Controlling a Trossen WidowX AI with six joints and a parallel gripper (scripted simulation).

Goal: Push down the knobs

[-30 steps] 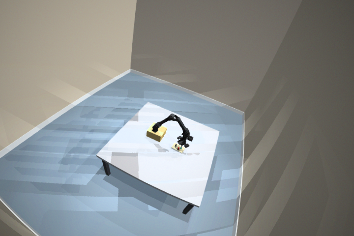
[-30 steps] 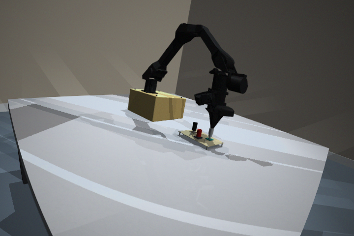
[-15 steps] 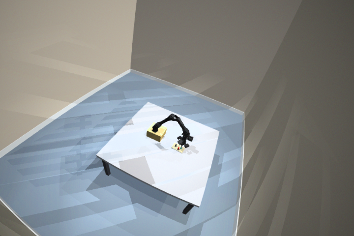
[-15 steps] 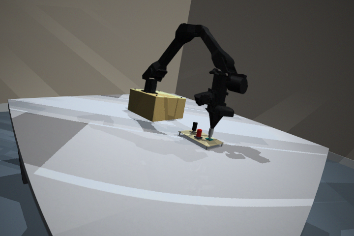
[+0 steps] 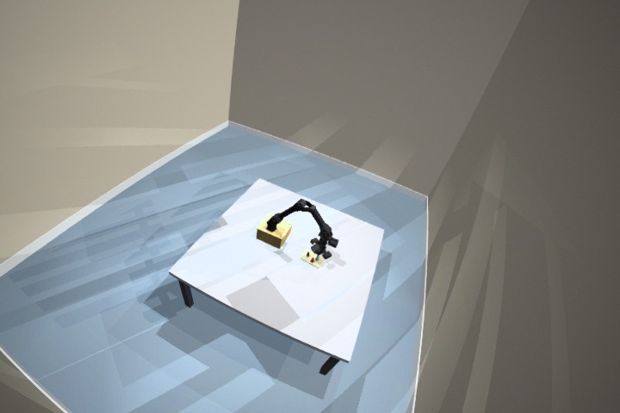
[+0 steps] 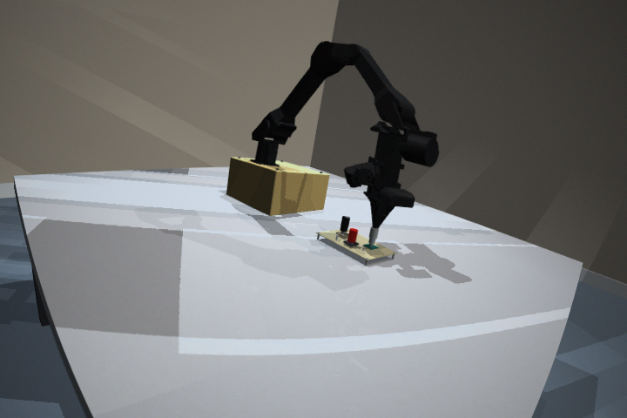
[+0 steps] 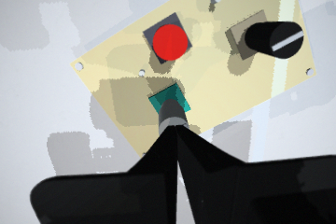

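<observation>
My gripper tip is now 10 mm above the grey knob. Also, from my gripper tip: black knob 70 mm behind, 30 mm to the right, 10 mm below.
</observation>
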